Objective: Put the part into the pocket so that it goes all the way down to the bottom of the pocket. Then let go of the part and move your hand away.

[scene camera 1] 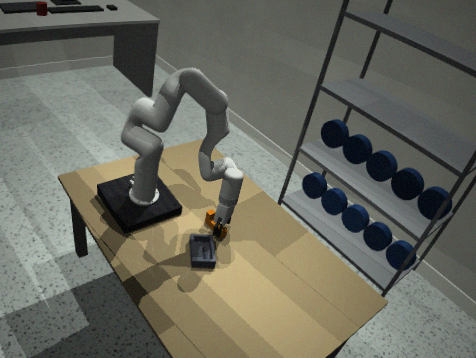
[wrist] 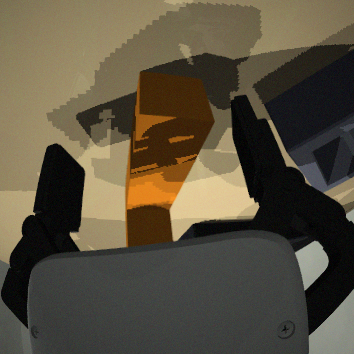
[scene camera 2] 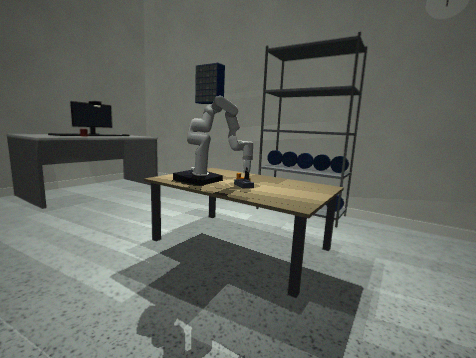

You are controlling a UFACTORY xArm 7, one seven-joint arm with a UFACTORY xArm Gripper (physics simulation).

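Places are measured from the arm's base along level axes (x back, y right, z up), in millimetres.
Pixels of known places: gripper, fingertip midpoint: [scene camera 1: 221, 229] [wrist: 144, 135]; arm's base, origin of the base link: [scene camera 1: 143, 195] [scene camera 2: 200, 174].
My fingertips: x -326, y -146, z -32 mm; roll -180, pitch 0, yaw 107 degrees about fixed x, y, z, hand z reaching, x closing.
Ahead of a thing's pixels: the offset from my fingertips to its top centre. Level surfaces: height alone.
The orange part {dx +27, dy +5, dz +46 mm} [scene camera 1: 210, 217] [scene camera 2: 239, 176] [wrist: 162, 170] lies on the table beside the pocket block, outside the pocket. One of its ends stands up higher. The dark grey-blue block {dx -35, dy +147, dz +22 mm} [scene camera 1: 203, 266] [scene camera 2: 244, 184] [wrist: 310, 100] has the pocket open at its top and shows partly at the right of the wrist view. My gripper [scene camera 1: 219, 231] [scene camera 2: 247, 176] [wrist: 144, 135] is open and low over the part. In the wrist view one finger is on each side of the part, with a gap to both. The near end of the part is hidden by the gripper body.
The block stands close to the gripper's right finger in the wrist view. The arm's black base plate [scene camera 1: 117, 212] [scene camera 2: 182, 178] is on the same wooden table {dz -15 mm} [scene camera 1: 300, 300] [scene camera 2: 300, 197]. A shelf rack [scene camera 1: 307, 117] [scene camera 2: 263, 100] with blue discs stands behind the table.
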